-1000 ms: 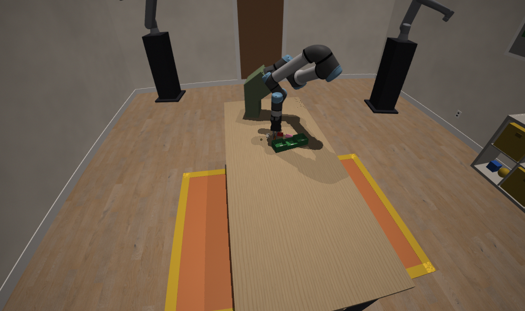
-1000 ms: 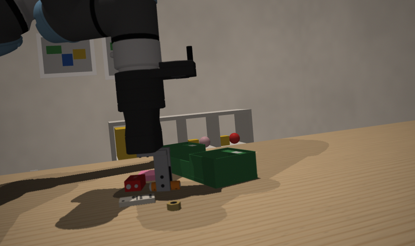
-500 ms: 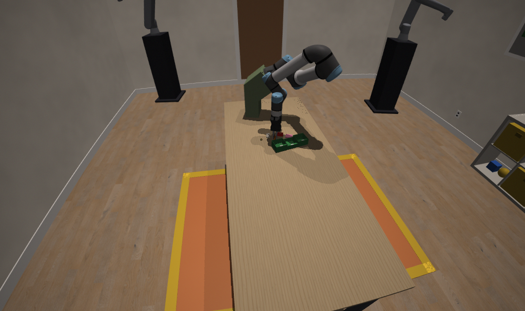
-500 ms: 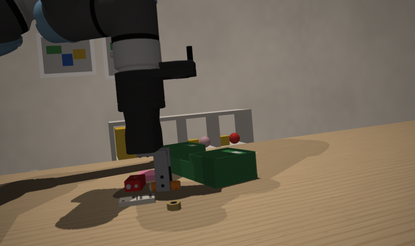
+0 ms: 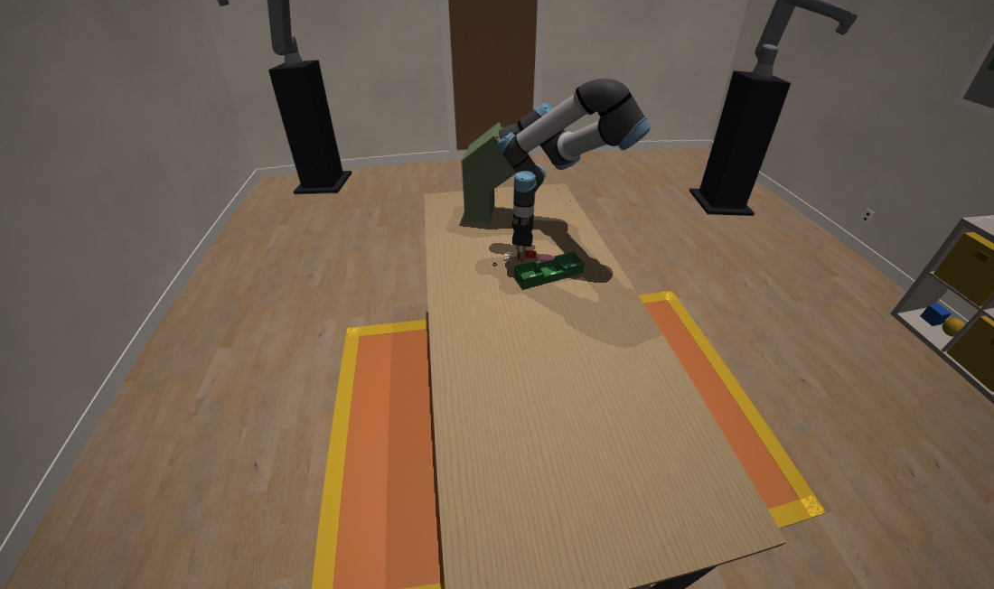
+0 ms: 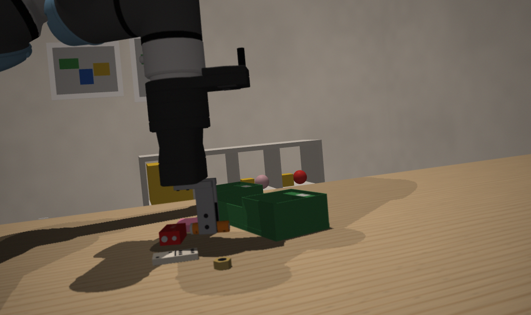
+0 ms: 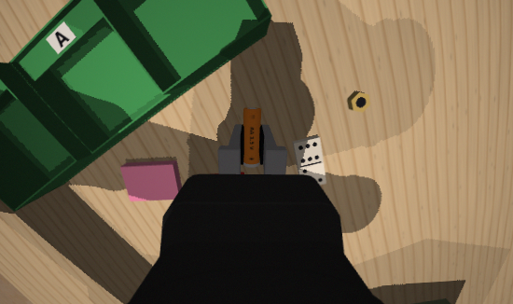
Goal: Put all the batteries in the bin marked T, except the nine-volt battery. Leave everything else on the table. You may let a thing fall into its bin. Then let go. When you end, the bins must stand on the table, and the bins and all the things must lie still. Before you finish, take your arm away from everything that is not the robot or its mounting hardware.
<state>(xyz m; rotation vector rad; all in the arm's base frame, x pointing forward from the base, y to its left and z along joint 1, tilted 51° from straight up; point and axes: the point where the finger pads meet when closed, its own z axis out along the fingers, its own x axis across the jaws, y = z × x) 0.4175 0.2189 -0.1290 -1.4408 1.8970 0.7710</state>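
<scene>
Right now my hand is 5 cm past the red nine-volt battery, 3 cm to the right of it and 2 cm above it. Round my hand: white domino: 5 cm to the right, 4 cm behind, 3 cm below; orange cylindrical battery: 1 cm below; brass nut: 10 cm to the right, 3 cm below, 1 cm ahead.
</scene>
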